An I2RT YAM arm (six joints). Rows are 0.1 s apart.
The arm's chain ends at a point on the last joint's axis. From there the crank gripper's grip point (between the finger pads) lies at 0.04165 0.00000 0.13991 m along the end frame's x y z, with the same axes.
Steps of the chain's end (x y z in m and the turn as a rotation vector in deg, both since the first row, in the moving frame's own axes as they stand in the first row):
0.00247, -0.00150, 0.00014, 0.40, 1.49, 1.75
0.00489, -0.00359, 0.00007, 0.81, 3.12, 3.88
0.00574, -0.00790, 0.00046, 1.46, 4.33, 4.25
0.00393, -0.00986, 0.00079, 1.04, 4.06, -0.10
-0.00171, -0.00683, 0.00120, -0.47, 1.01, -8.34
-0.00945, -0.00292, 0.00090, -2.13, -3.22, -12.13
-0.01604, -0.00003, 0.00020, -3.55, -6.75, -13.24
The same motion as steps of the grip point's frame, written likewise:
0.00609, -0.00115, -0.00099, 0.40, 1.49, 1.75
0.01241, -0.00247, -0.00240, 0.81, 3.12, 3.88
0.01619, -0.00794, -0.00309, 1.46, 4.33, 4.25
0.01373, -0.01245, -0.00253, 1.04, 4.06, -0.10
0.00038, -0.01191, 0.00047, -0.47, 1.01, -8.34
-0.01770, -0.00563, 0.00307, -2.13, -3.22, -12.13
-0.03273, 0.00107, 0.00411, -3.55, -6.75, -13.24

